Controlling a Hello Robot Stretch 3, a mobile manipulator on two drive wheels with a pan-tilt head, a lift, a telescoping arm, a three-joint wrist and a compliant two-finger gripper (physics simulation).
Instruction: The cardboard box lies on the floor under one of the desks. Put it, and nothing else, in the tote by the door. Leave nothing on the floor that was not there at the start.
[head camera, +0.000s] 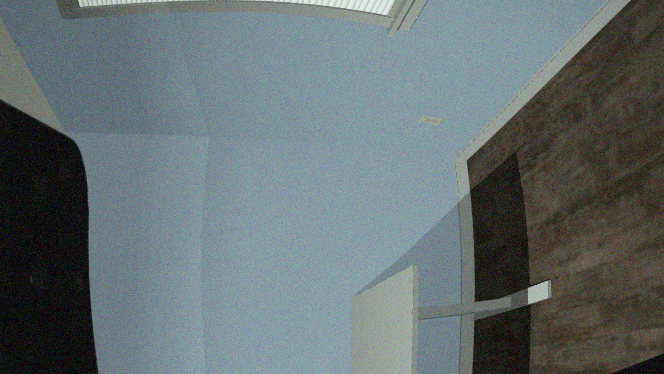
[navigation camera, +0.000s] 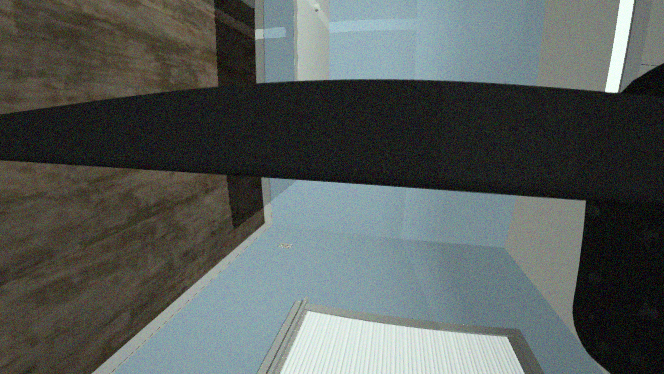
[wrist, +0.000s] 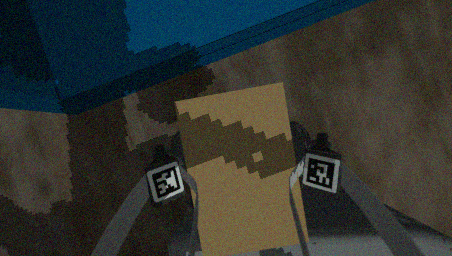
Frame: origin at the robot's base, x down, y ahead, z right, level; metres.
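Where they show: gripper, fingertip midpoint: (wrist: 240, 143).
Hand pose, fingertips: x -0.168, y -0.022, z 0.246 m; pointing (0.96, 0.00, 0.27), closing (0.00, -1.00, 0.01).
After its pixels a point has its place.
My gripper (wrist: 240, 143) {x -0.168, y -0.022, z 0.246 m} is shut on the cardboard box (wrist: 245, 210) {x -0.220, y -0.022, z 0.212 m} in the wrist view. The box is a plain tan block, held between the two fingers, with a jagged shadow across its upper part. Wooden floor (wrist: 380, 100) {x 0.000, y -0.228, z 0.285 m} shows beyond it. A large blue thing (wrist: 240, 20) {x -0.077, y -0.032, z 0.384 m} crosses the top and upper left of the wrist view, apart from the box; I cannot tell from this part whether it is the tote. No tote can be made out in the head or navigation view, and the gripper does not show there.
A pale desk or table (head camera: 382, 325) {x -0.720, y -0.365, z -1.713 m} (navigation camera: 312, 45) {x -0.721, y -0.978, z -1.506 m} stands near the blue wall (head camera: 280, 210) {x -1.048, y 0.080, z -2.345 m} (navigation camera: 350, 270) {x -1.040, y 0.601, z -1.859 m}, with a light foot bar (head camera: 539, 292) {x -0.025, y -0.263, z -1.534 m} on the floor. A window (head camera: 235, 6) {x -1.379, y 0.714, z -1.412 m} (navigation camera: 395, 345) {x -1.382, y 0.771, z -1.257 m} is in the wall. Black robot parts (head camera: 40, 250) {x -1.358, y 0.002, z -0.131 m} (navigation camera: 350, 132) {x -1.237, y -0.064, z -0.116 m} block some of both views.
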